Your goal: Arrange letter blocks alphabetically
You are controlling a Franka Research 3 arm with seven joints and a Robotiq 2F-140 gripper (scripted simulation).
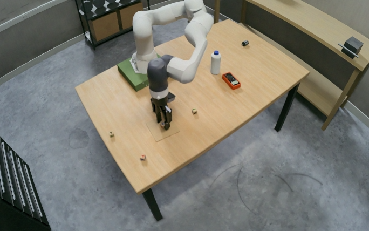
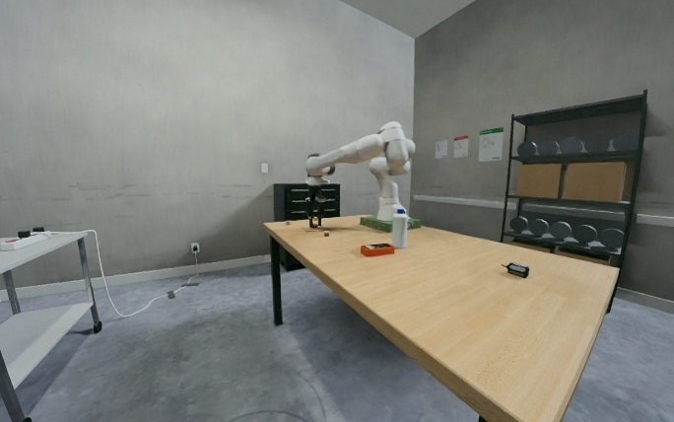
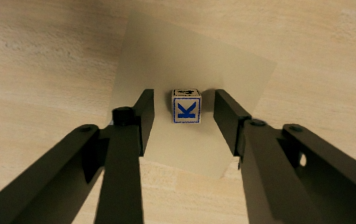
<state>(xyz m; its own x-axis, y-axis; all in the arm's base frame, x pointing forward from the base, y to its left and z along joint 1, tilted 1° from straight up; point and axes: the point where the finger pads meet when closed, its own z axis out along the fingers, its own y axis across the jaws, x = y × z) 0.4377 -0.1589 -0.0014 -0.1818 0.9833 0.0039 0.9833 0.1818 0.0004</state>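
Now: the tan mat 4 cm below my hand and 1 cm to the right of it. Also, from my hand: white bottle 51 cm to the left, 17 cm behind, 3 cm above; block 19 cm to the left, 3 cm below, 2 cm ahead; orange meter 53 cm to the left, 4 cm behind, 3 cm below.
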